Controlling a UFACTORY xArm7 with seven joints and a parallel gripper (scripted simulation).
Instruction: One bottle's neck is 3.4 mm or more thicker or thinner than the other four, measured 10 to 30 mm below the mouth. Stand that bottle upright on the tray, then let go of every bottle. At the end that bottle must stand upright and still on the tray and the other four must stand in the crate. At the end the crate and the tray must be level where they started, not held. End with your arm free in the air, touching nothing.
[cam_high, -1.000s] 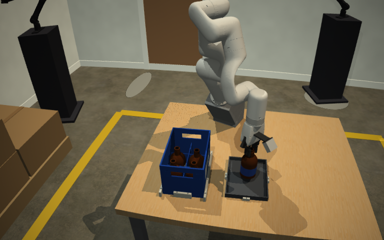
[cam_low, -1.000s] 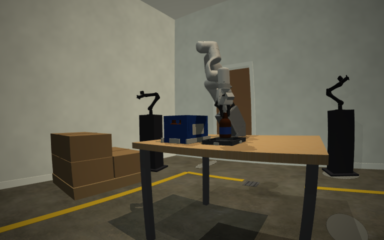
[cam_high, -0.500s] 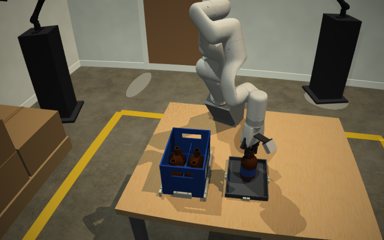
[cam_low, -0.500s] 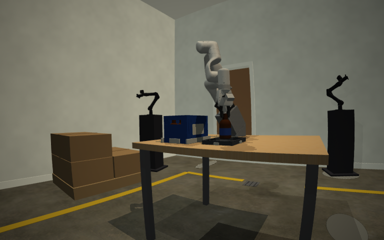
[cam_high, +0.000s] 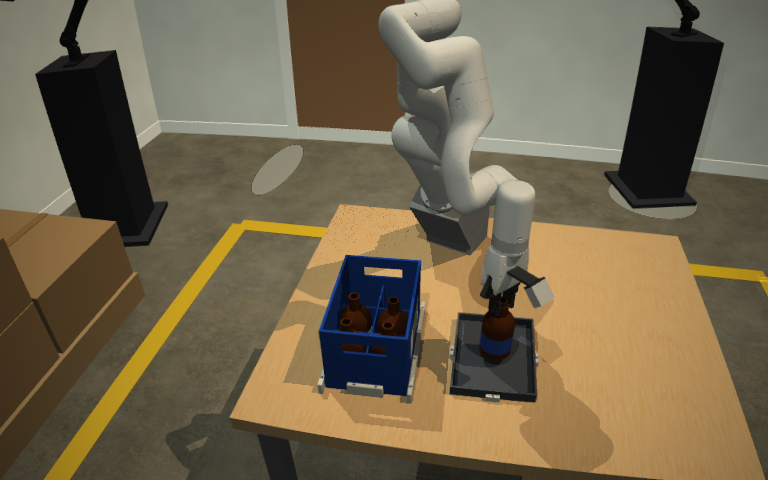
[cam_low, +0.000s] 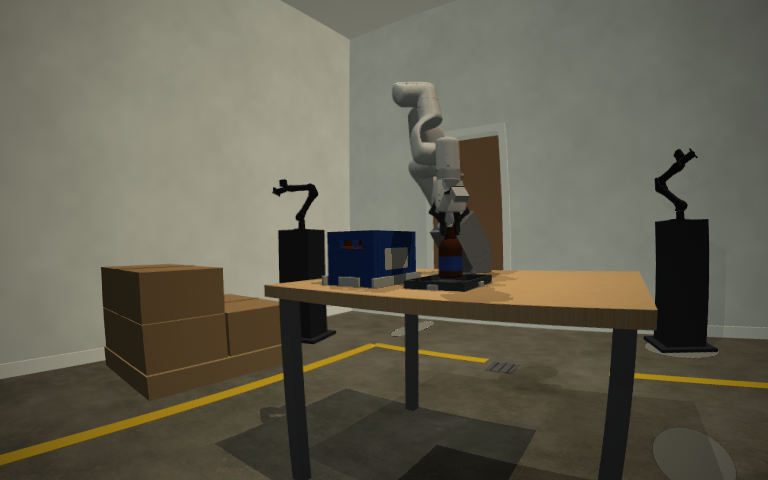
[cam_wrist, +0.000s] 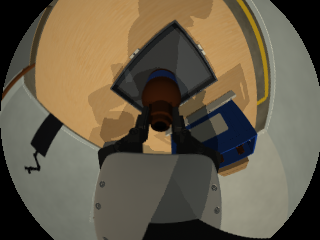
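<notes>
My gripper is now 70 mm above the brown bottle. The rest, counted from my hand: glass bottle (320 mm to the right, 90 mm below, 70 mm behind); dark tray (160 mm below); blue crate (280 mm to the right, 90 mm below, 60 mm behind).
</notes>
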